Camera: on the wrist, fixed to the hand. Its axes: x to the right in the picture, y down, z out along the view.
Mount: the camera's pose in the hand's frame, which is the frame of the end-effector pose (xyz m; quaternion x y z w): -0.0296 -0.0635 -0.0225 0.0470 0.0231 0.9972 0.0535
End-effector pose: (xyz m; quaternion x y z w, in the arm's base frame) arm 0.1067 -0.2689 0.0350 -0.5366 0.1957 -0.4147 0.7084
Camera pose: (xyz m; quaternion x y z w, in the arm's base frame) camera 0.0493 -0.2638 0.0808 0.2093 0.5424 0.6626 0.4721
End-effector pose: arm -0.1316 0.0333 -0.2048 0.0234 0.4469 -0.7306 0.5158
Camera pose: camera -0.1766 0.0746 -0.1637 0.4880 -0.0218 0.4548 0.7447
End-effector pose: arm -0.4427 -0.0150 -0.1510 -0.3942 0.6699 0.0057 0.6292
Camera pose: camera -0.4306 -0.0547 -0.0902 0.6763 0.4437 0.5871 0.0310
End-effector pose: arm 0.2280 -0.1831 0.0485 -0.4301 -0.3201 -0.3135 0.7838
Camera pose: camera 0.1668 -0.2239 0.0462 -0.2981 0.4151 0.7699 0.3821
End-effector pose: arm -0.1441 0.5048 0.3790 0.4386 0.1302 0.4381 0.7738
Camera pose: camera -0.1387 0.4794 0.3102 -0.1795 0.3919 -0.7991 0.4191
